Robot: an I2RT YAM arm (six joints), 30 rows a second.
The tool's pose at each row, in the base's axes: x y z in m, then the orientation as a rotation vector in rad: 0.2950, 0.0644, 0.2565, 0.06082, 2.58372, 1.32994; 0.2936, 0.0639, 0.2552, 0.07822, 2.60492, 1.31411; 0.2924, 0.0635, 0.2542, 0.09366, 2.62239, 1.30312; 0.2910, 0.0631, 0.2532, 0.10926, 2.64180, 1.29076; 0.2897, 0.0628, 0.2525, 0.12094, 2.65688, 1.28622; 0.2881, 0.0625, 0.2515, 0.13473, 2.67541, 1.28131; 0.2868, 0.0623, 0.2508, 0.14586, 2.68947, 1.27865; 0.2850, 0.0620, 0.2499, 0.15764, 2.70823, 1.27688; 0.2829, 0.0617, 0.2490, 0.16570, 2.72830, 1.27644; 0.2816, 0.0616, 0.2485, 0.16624, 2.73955, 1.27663; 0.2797, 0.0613, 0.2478, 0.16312, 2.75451, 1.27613; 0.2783, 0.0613, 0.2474, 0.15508, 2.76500, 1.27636; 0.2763, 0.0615, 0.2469, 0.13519, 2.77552, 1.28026
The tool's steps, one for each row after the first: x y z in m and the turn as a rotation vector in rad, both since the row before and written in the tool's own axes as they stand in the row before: 0.0015, -0.0012, 0.0000, 0.01770, 0.00599, 0.01400; 0.0013, -0.0010, 0.0000, 0.01337, 0.00563, 0.01279; 0.0015, -0.0010, 0.0000, 0.01473, 0.00683, 0.01324; 0.0013, -0.0007, -0.0001, 0.00837, 0.00753, 0.01127; 0.0017, -0.0010, 0.0001, 0.00979, 0.00978, 0.01365; 0.0013, -0.0007, 0.0000, 0.00679, 0.00777, 0.01101; 0.0018, -0.0009, 0.0000, 0.00780, 0.01192, 0.01316; 0.0021, -0.0010, 0.0000, 0.00721, 0.01449, 0.01155; 0.0013, -0.0005, 0.0000, 0.00358, 0.00924, 0.00410; 0.0019, -0.0008, -0.0001, 0.00501, 0.01288, 0.00293; 0.0014, -0.0004, 0.0001, 0.00295, 0.01061, -0.00140; 0.0020, -0.0004, 0.0002, 0.00047, 0.01487, -0.00785
